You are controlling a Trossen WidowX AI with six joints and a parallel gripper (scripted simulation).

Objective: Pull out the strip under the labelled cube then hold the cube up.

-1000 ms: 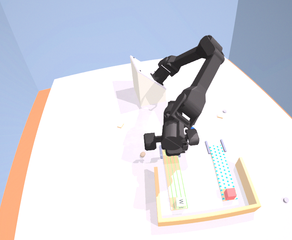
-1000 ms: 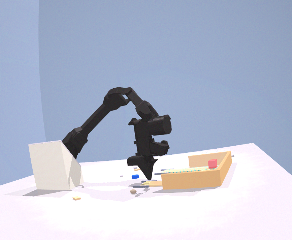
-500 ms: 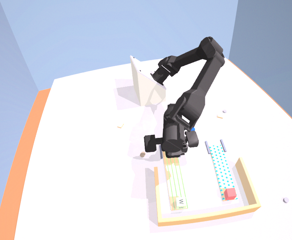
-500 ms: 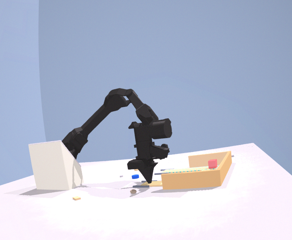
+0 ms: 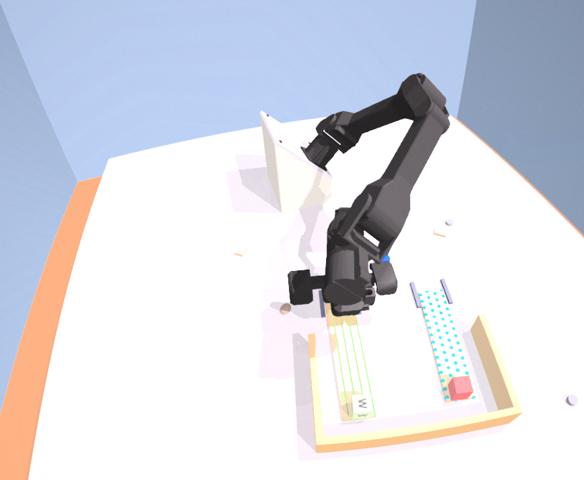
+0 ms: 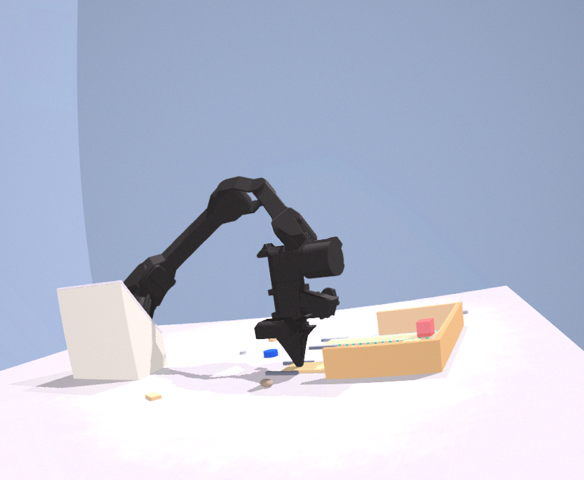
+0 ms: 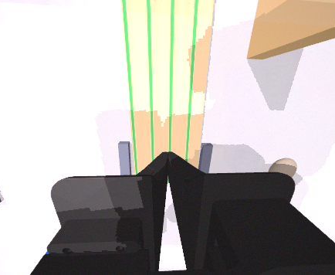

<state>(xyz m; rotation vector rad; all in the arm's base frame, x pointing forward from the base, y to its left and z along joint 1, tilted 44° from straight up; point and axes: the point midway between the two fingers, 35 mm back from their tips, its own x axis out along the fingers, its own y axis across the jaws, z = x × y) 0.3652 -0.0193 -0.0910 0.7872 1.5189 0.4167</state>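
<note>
The strip lies 90 mm ahead of my gripper tip and 20 mm to the right of it. Round my gripper tip: blue disc (130 mm to the left, 90 mm behind); brown pebble (100 mm to the right, 40 mm behind).
</note>
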